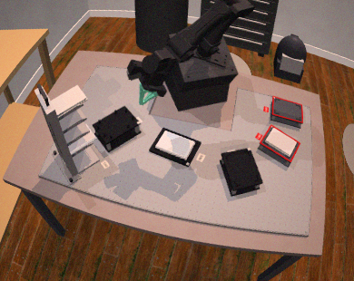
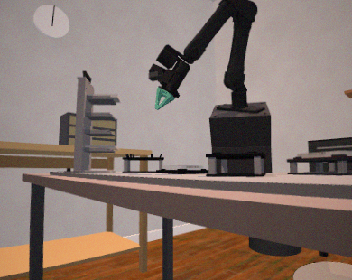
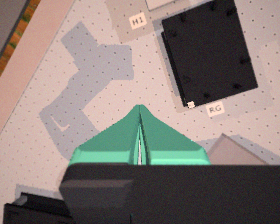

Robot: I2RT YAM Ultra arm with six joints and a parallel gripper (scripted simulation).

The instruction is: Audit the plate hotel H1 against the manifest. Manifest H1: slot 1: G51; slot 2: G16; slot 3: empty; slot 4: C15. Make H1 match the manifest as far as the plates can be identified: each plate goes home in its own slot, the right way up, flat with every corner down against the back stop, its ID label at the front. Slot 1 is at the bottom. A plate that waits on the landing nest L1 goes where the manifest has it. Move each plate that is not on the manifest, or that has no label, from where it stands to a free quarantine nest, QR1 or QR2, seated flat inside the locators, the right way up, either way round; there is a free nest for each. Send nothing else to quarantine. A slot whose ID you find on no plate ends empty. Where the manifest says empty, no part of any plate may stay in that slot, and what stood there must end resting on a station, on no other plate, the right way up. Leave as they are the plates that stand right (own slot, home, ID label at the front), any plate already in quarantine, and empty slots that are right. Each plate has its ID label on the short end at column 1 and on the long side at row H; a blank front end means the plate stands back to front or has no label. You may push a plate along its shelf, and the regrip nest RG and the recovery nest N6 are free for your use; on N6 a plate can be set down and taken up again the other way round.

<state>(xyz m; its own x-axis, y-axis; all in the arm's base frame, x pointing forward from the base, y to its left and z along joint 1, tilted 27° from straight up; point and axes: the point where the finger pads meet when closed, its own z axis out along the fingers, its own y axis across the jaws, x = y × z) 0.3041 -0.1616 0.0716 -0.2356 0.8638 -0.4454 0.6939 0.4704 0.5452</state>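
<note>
My gripper is now 30 mm past the recovery nest N6, 110 mm to the right of it and 240 mm above it. From my hand the other things lie so: RG label: 110 mm behind, 70 mm to the right, 250 mm below; then black regrip nest: 30 mm behind, 130 mm to the right, 190 mm below; then H1 tag: 130 mm ahead, 120 mm to the right, 250 mm below.
</note>
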